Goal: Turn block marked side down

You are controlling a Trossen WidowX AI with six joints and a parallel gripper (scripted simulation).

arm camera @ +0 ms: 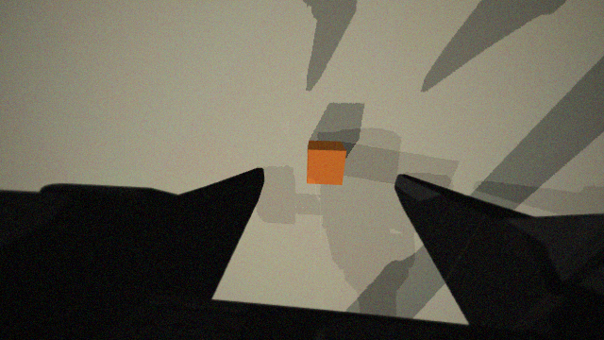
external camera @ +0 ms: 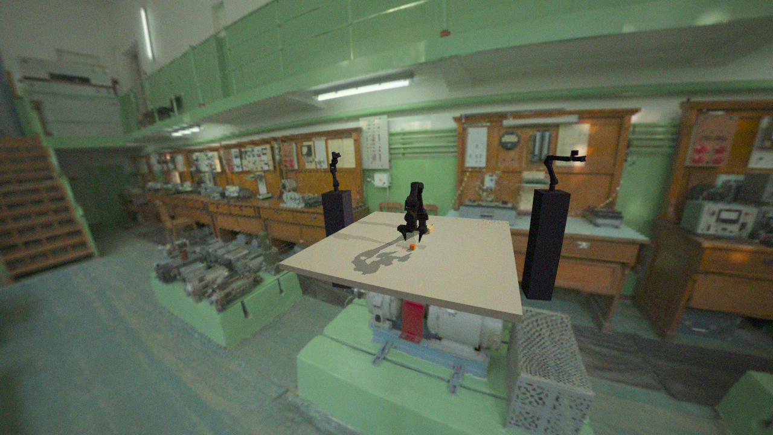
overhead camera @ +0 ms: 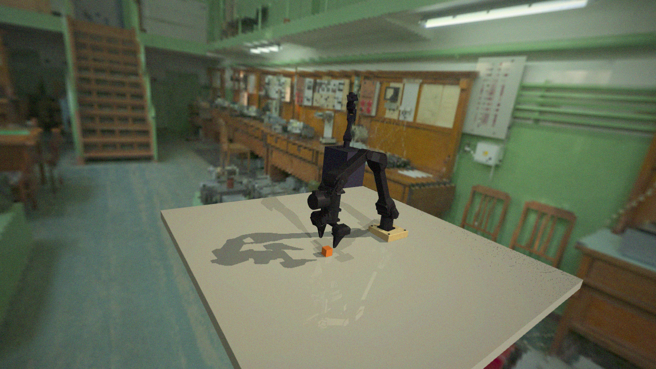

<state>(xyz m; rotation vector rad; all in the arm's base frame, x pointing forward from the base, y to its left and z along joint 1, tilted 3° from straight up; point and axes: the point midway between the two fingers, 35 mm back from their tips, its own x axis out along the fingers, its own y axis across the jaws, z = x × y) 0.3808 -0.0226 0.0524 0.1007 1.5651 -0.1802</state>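
Now: gripper tip 10 mm past the orange block and 40 mm above it.
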